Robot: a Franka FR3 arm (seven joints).
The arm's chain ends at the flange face. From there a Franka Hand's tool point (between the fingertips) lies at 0.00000 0.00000 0.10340 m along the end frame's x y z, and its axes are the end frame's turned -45 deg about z.
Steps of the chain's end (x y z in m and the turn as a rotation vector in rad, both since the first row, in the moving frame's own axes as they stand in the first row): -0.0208, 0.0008, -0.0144, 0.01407, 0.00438, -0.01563; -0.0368, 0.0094, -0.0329, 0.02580, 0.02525, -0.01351
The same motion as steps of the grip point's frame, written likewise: -0.0139, -0.0149, -0.0144, 0.00685, 0.01305, -0.01563; -0.0289, -0.0194, -0.0330, 0.00039, 0.03610, -0.01351
